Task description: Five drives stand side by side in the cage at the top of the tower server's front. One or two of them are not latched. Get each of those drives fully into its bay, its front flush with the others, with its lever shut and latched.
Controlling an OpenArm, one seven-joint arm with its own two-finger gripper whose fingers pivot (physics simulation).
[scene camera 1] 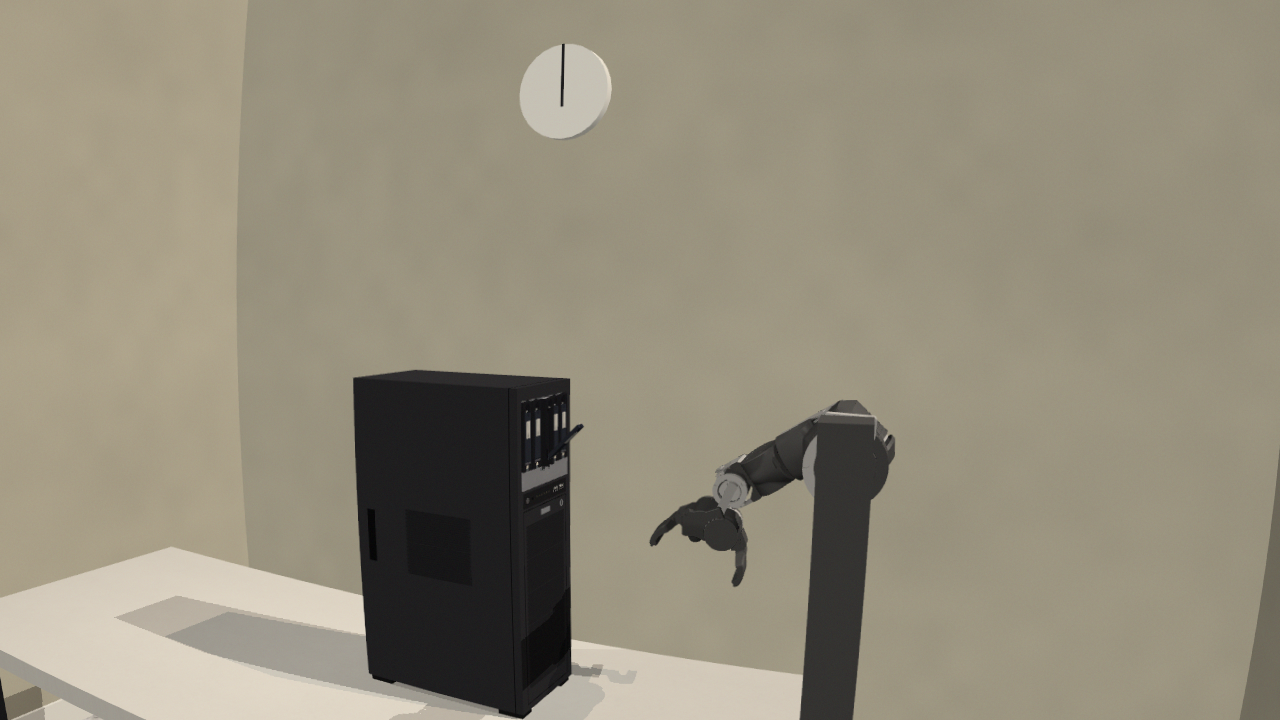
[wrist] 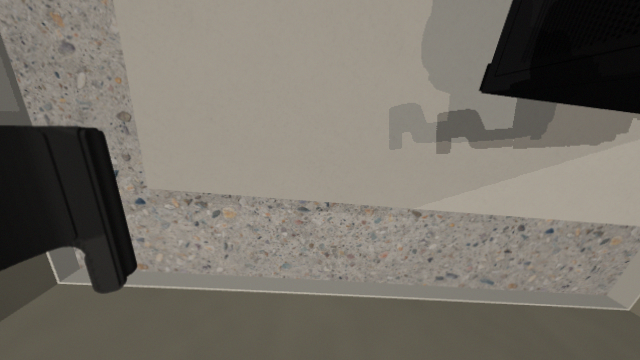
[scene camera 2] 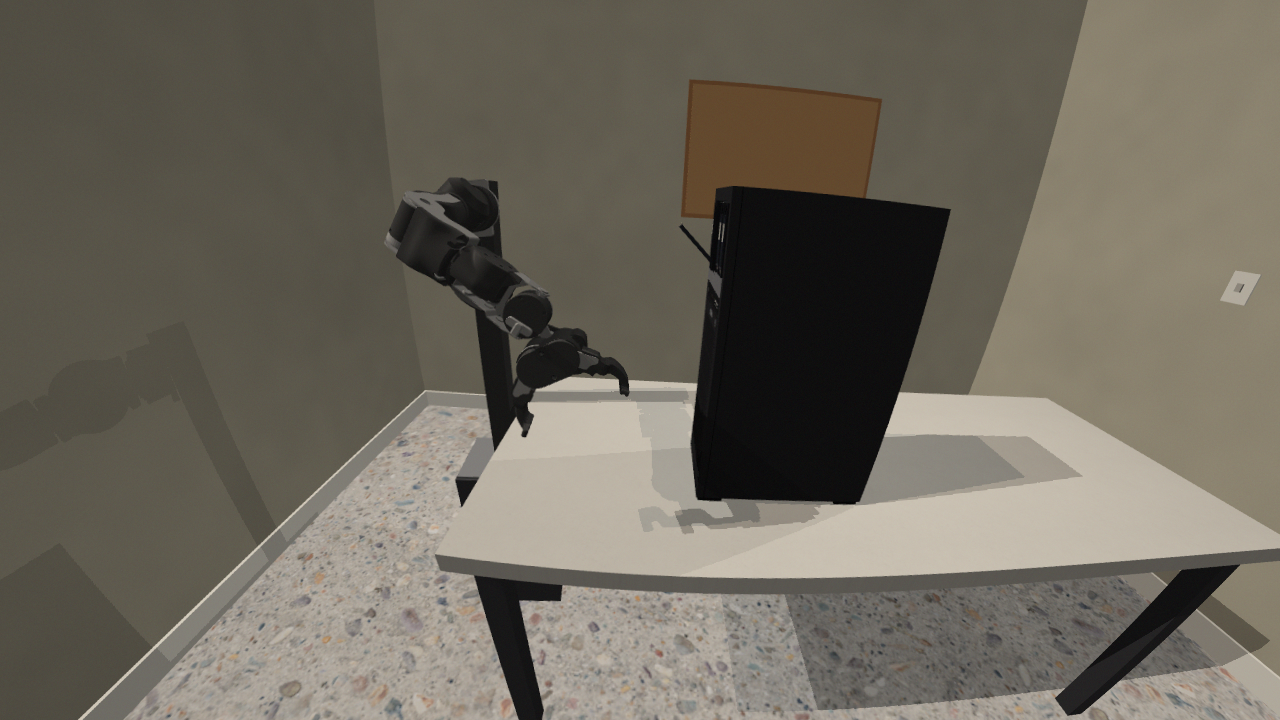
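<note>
The black tower server (scene camera 1: 434,519) (scene camera 2: 814,349) stands upright on the table; a lower corner of it (wrist: 590,60) shows at the top right of the wrist view. In scene camera 1 the drives (scene camera 1: 533,436) stand side by side in the cage at the top of its front. One lever (scene camera 1: 570,438) (scene camera 2: 695,243) sticks out and up from the cage, near the middle drives; whether a second drive is unlatched is too small to tell. My gripper (scene camera 1: 694,564) (scene camera 2: 575,414) is open and empty, in front of the tower and lower than the cage, apart from it. One finger shows at the left of the wrist view.
The white table (scene camera 1: 80,617) (scene camera 2: 572,537) (wrist: 280,100) carries the tower. The arm's dark post (scene camera 1: 836,573) stands at the table's end, facing the tower's front. A clock (scene camera 1: 581,94) and a brown board (scene camera 2: 778,138) hang on the walls.
</note>
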